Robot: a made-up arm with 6 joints. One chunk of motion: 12 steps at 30 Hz.
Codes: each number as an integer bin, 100 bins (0 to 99) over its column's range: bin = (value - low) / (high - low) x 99, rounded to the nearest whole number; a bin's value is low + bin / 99 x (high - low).
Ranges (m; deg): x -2.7..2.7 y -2.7..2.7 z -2.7..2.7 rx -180..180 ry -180..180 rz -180..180
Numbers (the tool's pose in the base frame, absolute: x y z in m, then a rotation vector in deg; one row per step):
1: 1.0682 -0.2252 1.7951 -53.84 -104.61 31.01
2: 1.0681 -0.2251 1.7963 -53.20 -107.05 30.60
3: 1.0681 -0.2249 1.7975 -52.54 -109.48 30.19
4: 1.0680 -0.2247 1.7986 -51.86 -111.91 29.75
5: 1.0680 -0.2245 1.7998 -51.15 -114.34 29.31
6: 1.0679 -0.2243 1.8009 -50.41 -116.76 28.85
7: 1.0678 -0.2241 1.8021 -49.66 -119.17 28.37
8: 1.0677 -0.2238 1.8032 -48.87 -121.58 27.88
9: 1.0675 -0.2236 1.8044 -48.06 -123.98 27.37
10: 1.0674 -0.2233 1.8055 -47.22 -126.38 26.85
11: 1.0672 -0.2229 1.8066 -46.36 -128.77 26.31
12: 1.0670 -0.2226 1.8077 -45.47 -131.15 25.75
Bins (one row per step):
1: 69 45 82 35 21 58
2: 69 45 82 35 20 58
3: 69 45 82 35 19 58
4: 69 45 82 35 19 58
5: 69 45 82 35 18 58
6: 69 45 83 36 17 57
7: 69 45 83 36 17 57
8: 69 45 83 36 16 57
9: 69 45 83 36 15 57
10: 69 45 83 37 15 57
11: 69 45 83 37 14 57
12: 69 45 83 37 13 57

